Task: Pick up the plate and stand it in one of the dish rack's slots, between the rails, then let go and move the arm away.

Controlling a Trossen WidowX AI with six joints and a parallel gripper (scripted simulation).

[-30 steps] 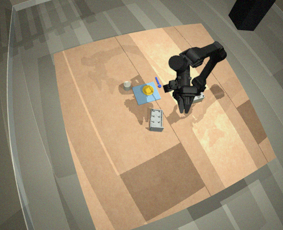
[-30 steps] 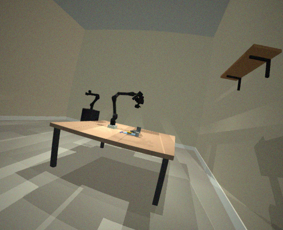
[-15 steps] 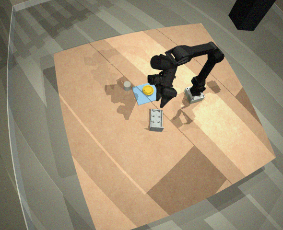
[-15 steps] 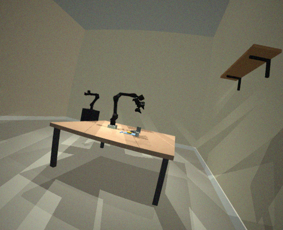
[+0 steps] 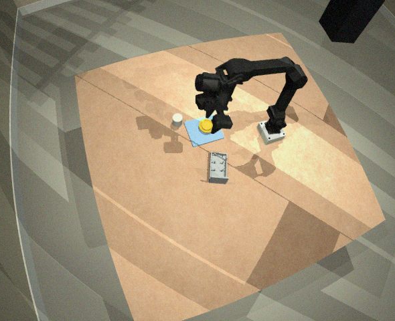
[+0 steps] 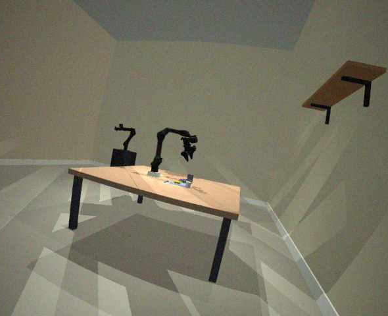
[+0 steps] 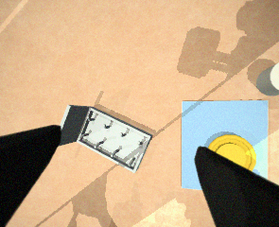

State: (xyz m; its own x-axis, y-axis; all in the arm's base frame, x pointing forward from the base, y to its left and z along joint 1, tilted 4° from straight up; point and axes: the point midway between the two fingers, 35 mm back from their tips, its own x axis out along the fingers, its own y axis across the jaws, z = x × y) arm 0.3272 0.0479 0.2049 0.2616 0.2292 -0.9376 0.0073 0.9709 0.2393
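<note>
Right now my gripper tip is 210 mm above the yellow plate, 110 mm to the left of it and 40 mm past it. Round my gripper tip: grey dish rack (200 mm below, 100 mm to the left, 40 mm behind); white cup (200 mm below, 150 mm to the right, 90 mm ahead).
</note>
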